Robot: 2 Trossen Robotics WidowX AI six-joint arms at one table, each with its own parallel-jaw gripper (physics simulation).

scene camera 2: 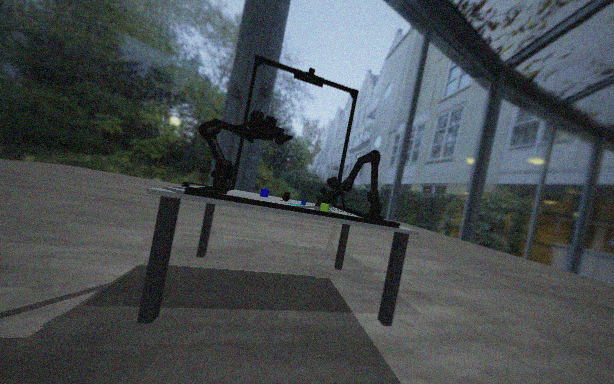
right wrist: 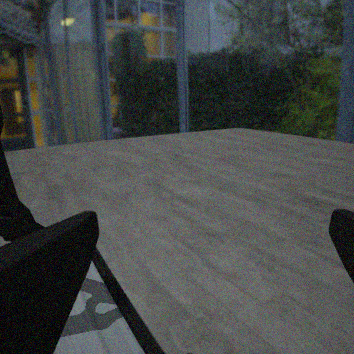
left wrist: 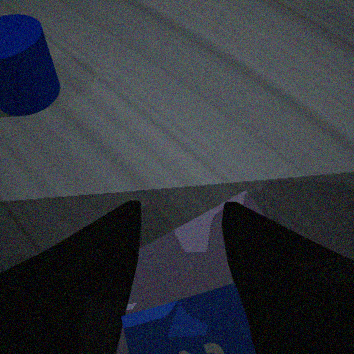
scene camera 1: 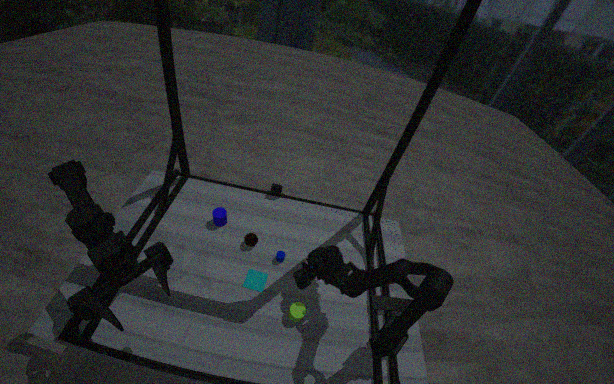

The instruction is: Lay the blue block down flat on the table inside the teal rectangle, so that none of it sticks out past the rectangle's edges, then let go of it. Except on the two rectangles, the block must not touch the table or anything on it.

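Places are measured from the left arm's base along level axes (x ahead, y left, z up), in centimetres.
Pixels of known places: left gripper, fingertip midpoint: [scene camera 2: 316,205] [left wrist: 181,212] [scene camera 1: 305,261]; right gripper, fingertip midpoint: [scene camera 2: 288,133] [right wrist: 214,222] [scene camera 1: 146,312]; left arm's base, link origin: [scene camera 2: 374,217] [scene camera 1: 382,345]; right arm's base, link origin: [scene camera 2: 218,189].
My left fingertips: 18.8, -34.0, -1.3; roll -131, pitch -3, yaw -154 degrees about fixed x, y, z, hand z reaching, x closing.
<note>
For each thing: its top centre in the pictures, then the offset to it from my left fingertips, as dx, dy, dz. "spot": a spot on its surface instead.
- blue block, surface spot: [left wrist: 189,323] spot: -1.6, +3.2, +1.3
- pale lavender rectangle, surface spot: [left wrist: 197,239] spot: -0.9, +0.4, -0.5
- teal rectangle, surface spot: [scene camera 1: 255,280] [scene camera 2: 296,204] spot: +18.9, +5.7, -0.5
- small blue cylinder, top centre: [left wrist: 2,34] [scene camera 1: 281,254] [scene camera 2: 304,200] +9.3, -2.3, +2.5
- dark ball, top centre: [scene camera 1: 251,235] +19.6, -9.6, +4.4
- larger blue cylinder, top centre: [scene camera 1: 219,212] +31.5, -20.5, +4.8
- green cylinder, top centre: [scene camera 1: 298,309] [scene camera 2: 325,203] +6.8, +18.7, +3.8
My left gripper [left wrist: 181,212] [scene camera 1: 302,276] [scene camera 2: 328,194] is shut on the blue block [left wrist: 189,323], which sits deep between its fingers, low over a pale lavender rectangle [left wrist: 197,239]. In scene camera 1 the gripper hides the block. The teal rectangle [scene camera 1: 255,280] [scene camera 2: 297,204] lies bare on the table, to the left of this gripper. My right gripper [scene camera 1: 157,282] [scene camera 2: 286,138] [right wrist: 214,222] is open and empty, raised at the far left of the table.
A small blue cylinder [scene camera 1: 280,256] [left wrist: 24,67] [scene camera 2: 303,202] stands just beyond the teal rectangle. A dark ball [scene camera 1: 251,239] and a larger blue cylinder [scene camera 1: 219,216] lie farther back. A green cylinder [scene camera 1: 298,311] [scene camera 2: 324,206] stands in front of the left gripper. Black frame posts [scene camera 1: 378,267] border the table.
</note>
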